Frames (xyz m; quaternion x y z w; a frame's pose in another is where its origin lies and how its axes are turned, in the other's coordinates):
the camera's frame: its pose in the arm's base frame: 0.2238 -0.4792 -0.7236 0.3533 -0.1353 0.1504 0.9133
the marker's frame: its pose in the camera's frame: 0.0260 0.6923 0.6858 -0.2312 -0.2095 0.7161 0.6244
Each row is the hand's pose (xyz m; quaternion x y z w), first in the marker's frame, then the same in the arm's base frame.
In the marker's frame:
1: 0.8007 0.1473 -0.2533 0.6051 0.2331 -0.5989 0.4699
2: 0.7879 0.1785 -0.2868 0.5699 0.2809 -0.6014 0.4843
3: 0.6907 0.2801 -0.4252 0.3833 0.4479 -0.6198 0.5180
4: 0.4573 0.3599 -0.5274 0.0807 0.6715 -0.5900 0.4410
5: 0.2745 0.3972 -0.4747 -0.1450 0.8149 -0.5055 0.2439
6: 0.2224 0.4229 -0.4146 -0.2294 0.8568 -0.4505 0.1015
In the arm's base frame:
1: -0.3976 0.3181 0.3958 0.4737 0.2108 0.3210 0.7926
2: -0.3886 0.3364 0.3529 0.4254 0.2046 0.3065 0.8266
3: -0.3143 0.3751 0.1743 0.2303 0.1508 0.2041 0.9395
4: -0.1877 0.2871 -0.0437 -0.0820 0.1168 -0.0131 0.9897
5: -0.1602 0.1255 -0.1472 -0.3272 0.1615 -0.2314 0.9018
6: -0.1908 0.0519 -0.1723 -0.4208 0.2122 -0.3444 0.8120

